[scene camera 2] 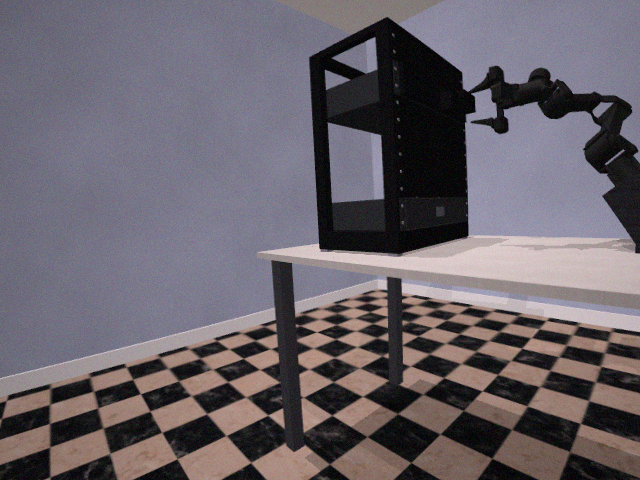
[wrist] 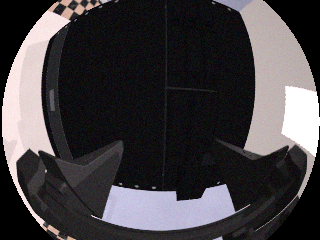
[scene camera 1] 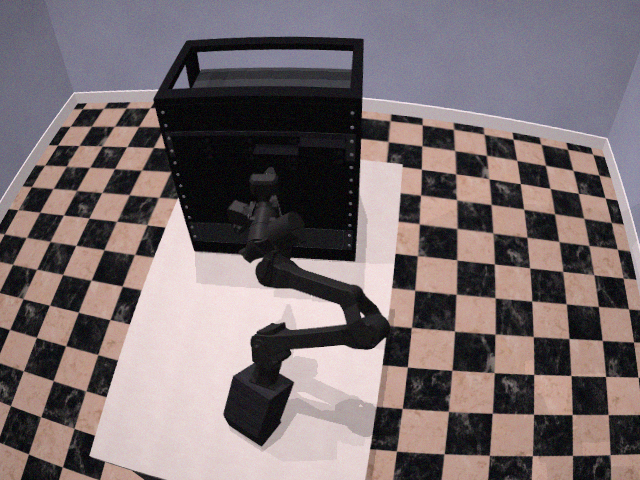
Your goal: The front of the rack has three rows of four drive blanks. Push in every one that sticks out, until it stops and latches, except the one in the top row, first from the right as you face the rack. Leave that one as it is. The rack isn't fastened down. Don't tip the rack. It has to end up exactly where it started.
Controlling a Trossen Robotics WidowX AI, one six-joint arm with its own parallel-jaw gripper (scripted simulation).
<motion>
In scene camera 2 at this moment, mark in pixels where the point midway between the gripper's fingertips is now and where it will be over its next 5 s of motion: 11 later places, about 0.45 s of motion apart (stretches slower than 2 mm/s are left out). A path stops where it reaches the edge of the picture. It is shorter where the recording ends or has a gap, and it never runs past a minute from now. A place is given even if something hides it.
My gripper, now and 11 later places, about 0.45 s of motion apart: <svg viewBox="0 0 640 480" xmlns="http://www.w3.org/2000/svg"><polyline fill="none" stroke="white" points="469,107 471,104 472,104 472,104 473,104 475,104 477,103 479,102 479,103 480,103 480,103 481,103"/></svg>
</motion>
